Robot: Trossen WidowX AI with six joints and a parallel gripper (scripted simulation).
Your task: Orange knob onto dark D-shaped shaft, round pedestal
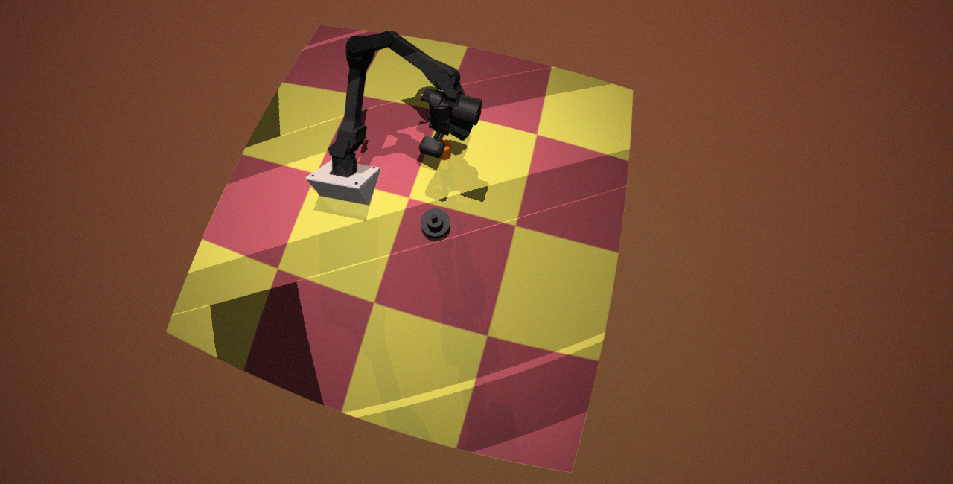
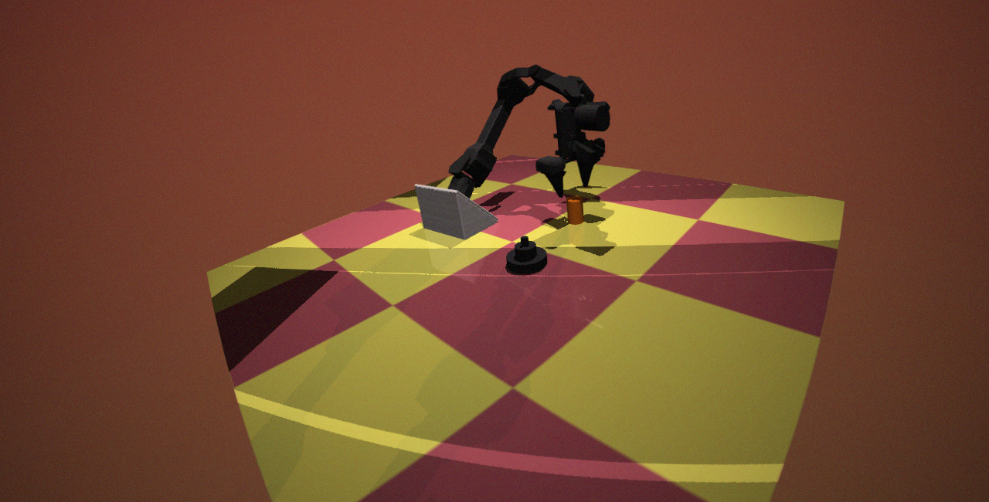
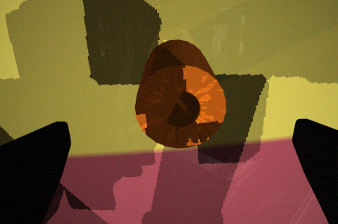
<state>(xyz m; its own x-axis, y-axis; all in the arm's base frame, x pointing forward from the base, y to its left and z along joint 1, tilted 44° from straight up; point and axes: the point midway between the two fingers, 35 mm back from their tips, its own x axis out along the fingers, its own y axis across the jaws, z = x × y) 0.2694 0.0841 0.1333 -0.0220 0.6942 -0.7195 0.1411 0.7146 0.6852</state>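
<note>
My gripper tip is 5 cm above the orange knob. Also, from my gripper tip: round dark pedestal (3 cm ahead, 23 cm to the right, 5 cm below).
</note>
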